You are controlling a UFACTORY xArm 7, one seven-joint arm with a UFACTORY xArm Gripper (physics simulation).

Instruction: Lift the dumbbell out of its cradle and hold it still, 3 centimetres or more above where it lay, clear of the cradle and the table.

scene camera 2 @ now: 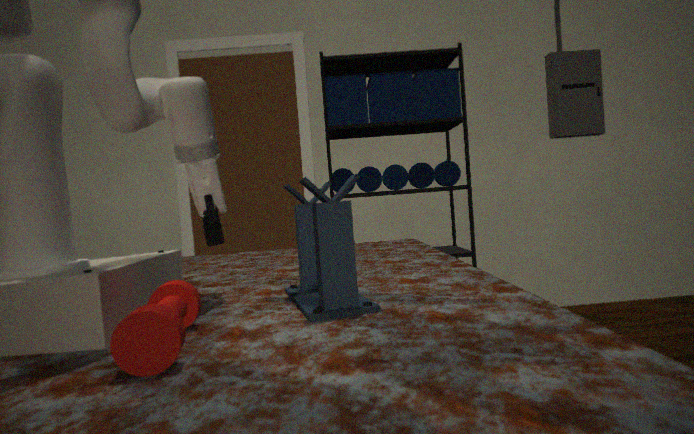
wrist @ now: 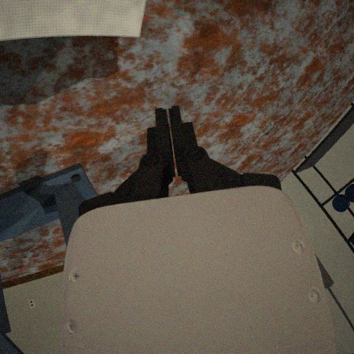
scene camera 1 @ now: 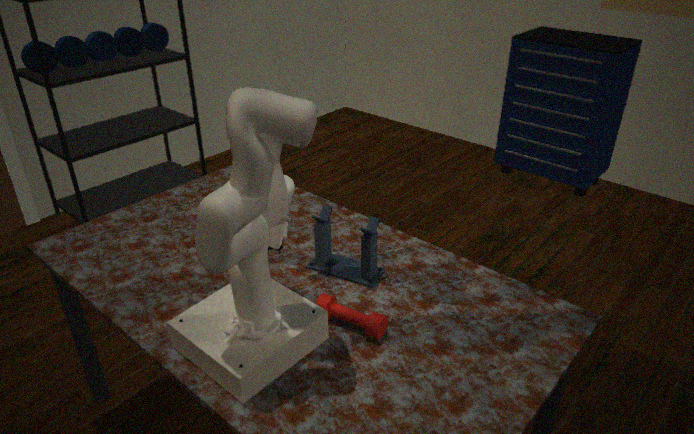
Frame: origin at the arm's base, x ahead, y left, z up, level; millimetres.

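Where they show: gripper, fingertip midpoint: (scene camera 2: 215,243); arm's base at its link origin: (scene camera 2: 41,272) (scene camera 1: 257,321).
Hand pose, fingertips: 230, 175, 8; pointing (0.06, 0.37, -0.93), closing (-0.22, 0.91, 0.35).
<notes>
Things, the pixels of their centre, and the offset from my fingertips, as dx, dy, dz. Level surfaces: height alone.
- red dumbbell at the middle of its body: (scene camera 2: 164,319) (scene camera 1: 350,315) -33, -332, -62
- blue-grey cradle at the middle of its body: (scene camera 2: 321,240) (scene camera 1: 345,243) +182, -183, +2
- mottled table at its surface level: dz -94
A red dumbbell (scene camera 1: 353,315) (scene camera 2: 176,307) lies on the table beside the robot's white base, apart from the cradle. The blue-grey cradle (scene camera 1: 369,255) (scene camera 2: 327,255) (wrist: 72,205) stands upright and empty, its two posts topped by V-shaped rests. My gripper (scene camera 2: 214,243) (wrist: 169,123) is shut with nothing between its fingers. It hangs above the table, to the left of the cradle in the second scene view. In the first scene view it is mostly hidden behind the arm. The dumbbell does not show in the wrist view.
The robot's white base (scene camera 1: 286,358) (scene camera 2: 51,317) (wrist: 75,17) stands on the mottled table (scene camera 1: 460,327) (scene camera 2: 435,358) (wrist: 240,70), close beside the dumbbell. A shelf rack (scene camera 1: 193,110) (scene camera 2: 466,153), a blue drawer cabinet (scene camera 1: 562,107) and a brown door (scene camera 2: 250,153) are in the background.
</notes>
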